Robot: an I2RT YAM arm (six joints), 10 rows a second.
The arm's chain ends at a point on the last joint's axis. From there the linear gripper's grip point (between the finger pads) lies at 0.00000 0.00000 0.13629 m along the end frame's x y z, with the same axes.
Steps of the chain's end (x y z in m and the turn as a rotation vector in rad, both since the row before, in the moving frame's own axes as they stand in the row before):
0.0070, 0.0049, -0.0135, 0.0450, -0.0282, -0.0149
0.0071, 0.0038, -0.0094, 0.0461, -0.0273, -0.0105
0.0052, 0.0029, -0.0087, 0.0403, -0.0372, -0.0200
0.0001, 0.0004, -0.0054, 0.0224, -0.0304, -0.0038
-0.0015, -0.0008, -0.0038, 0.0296, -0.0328, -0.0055
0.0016, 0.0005, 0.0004, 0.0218, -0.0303, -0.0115
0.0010, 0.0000, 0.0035, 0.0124, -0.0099, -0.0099
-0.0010, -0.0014, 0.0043, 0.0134, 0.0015, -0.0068
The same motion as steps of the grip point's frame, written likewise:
0.0031, -0.0012, -0.0137, 0.0450, -0.0282, -0.0149
0.0033, -0.0025, -0.0096, 0.0461, -0.0273, -0.0105
0.0001, -0.0025, -0.0089, 0.0403, -0.0372, -0.0200
-0.0040, -0.0026, -0.0055, 0.0224, -0.0304, -0.0038
-0.0060, -0.0048, -0.0039, 0.0296, -0.0328, -0.0055
-0.0025, -0.0024, 0.0003, 0.0218, -0.0303, -0.0115
-0.0004, -0.0017, 0.0035, 0.0124, -0.0099, -0.0099
-0.0008, -0.0032, 0.0043, 0.0134, 0.0015, -0.0068

